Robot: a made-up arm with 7 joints.
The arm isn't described. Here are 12 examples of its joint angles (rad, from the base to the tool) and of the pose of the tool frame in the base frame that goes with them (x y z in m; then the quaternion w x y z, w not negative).
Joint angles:
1: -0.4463 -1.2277 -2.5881 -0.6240 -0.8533 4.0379 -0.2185
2: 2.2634 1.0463 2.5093 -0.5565 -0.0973 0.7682 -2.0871
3: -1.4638 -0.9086 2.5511 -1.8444 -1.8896 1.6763 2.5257
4: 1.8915 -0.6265 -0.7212 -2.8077 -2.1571 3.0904 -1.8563
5: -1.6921 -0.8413 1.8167 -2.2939 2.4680 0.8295 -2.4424
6: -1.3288 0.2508 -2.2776 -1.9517 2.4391 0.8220 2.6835
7: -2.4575 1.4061 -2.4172 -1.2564 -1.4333 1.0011 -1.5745
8: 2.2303 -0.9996 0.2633 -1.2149 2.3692 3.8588 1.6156
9: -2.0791 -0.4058 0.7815 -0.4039 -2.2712 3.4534 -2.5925
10: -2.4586 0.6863 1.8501 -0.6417 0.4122 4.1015 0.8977
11: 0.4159 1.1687 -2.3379 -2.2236 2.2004 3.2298 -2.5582
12: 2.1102 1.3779 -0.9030 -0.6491 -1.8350 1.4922 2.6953
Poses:
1: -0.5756 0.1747 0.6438 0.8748 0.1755 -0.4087 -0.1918
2: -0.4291 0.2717 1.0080 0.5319 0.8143 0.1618 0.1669
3: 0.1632 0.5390 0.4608 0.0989 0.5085 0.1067 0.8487
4: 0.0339 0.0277 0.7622 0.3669 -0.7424 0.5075 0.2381
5: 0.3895 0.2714 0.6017 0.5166 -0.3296 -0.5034 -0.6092
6: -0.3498 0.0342 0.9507 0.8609 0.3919 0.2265 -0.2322
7: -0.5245 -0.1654 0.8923 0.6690 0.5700 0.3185 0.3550
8: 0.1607 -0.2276 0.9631 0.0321 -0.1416 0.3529 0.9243
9: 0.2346 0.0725 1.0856 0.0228 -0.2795 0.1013 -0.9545
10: -0.2408 -0.3160 0.9715 0.2188 0.5049 0.1266 -0.8253
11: 0.2133 -0.0453 0.8222 0.7981 0.5133 -0.3110 -0.0523
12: -0.2149 0.7321 0.4946 0.5102 -0.2019 0.0438 -0.8349
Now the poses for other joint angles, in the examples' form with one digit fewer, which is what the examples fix.
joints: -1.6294 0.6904 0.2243 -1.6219 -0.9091 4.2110 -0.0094
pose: 0.059 -0.491 0.745 0.446 0.639 -0.053 0.625
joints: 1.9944 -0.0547 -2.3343 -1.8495 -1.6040 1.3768 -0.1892
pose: 0.388 -0.173 0.868 0.634 0.688 -0.005 -0.353
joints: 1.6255 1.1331 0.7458 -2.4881 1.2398 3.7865 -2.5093
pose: -0.134 0.399 0.431 0.013 0.133 -0.990 0.051
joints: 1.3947 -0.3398 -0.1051 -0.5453 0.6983 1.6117 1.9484
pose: 0.014 -0.057 1.261 0.595 -0.739 0.040 0.313
